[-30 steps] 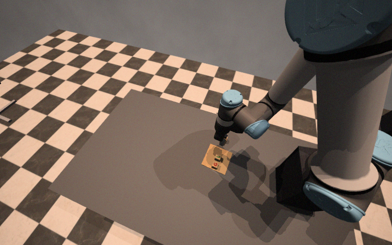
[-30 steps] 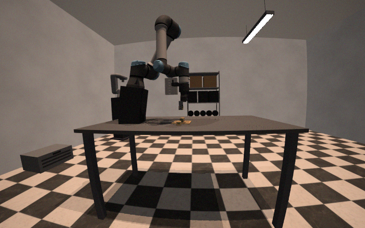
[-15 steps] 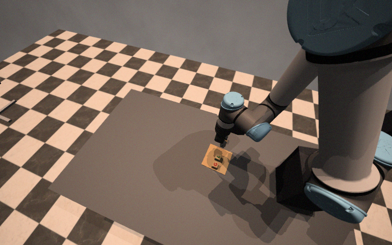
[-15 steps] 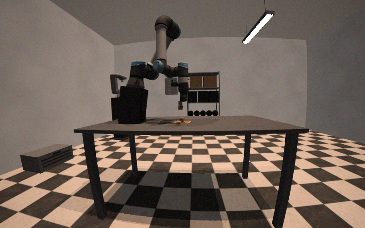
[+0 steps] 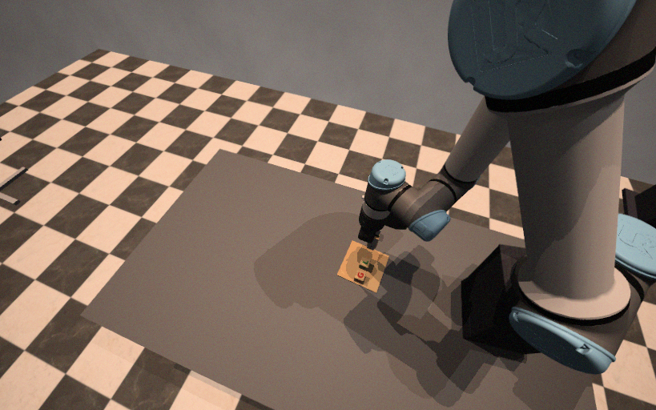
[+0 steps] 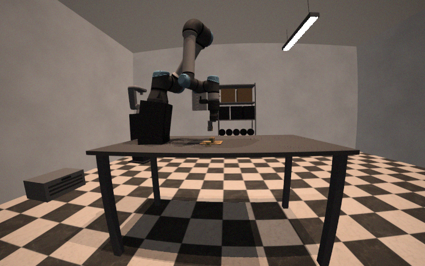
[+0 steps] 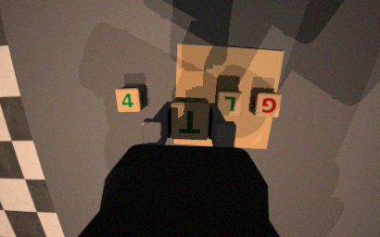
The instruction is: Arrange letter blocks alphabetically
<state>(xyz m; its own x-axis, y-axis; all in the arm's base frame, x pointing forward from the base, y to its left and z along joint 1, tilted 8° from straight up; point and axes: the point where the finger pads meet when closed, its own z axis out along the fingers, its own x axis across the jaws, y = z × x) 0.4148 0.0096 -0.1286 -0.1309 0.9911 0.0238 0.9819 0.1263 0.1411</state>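
The orange mat lies 100 mm below my hand, 50 mm to the left of it and 10 mm behind it.
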